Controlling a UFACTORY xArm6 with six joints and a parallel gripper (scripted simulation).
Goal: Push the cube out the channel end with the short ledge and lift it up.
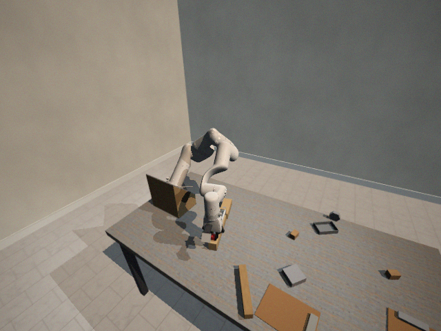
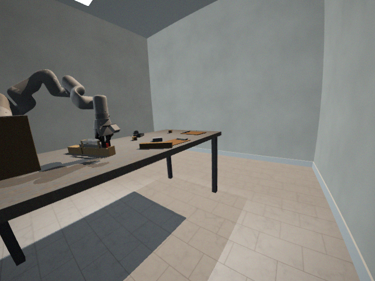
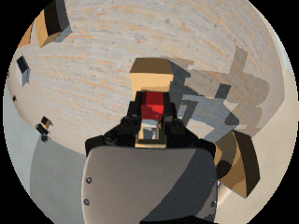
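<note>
Right now my hand is 30 mm past the channel, 130 mm to the right of it and 10 mm above it. Round my hand: red cube 10 mm below; pale grey stick 50 mm behind, 200 mm to the left, 20 mm below; wooden bar 260 mm ahead, 170 mm to the right, 50 mm below.
</note>
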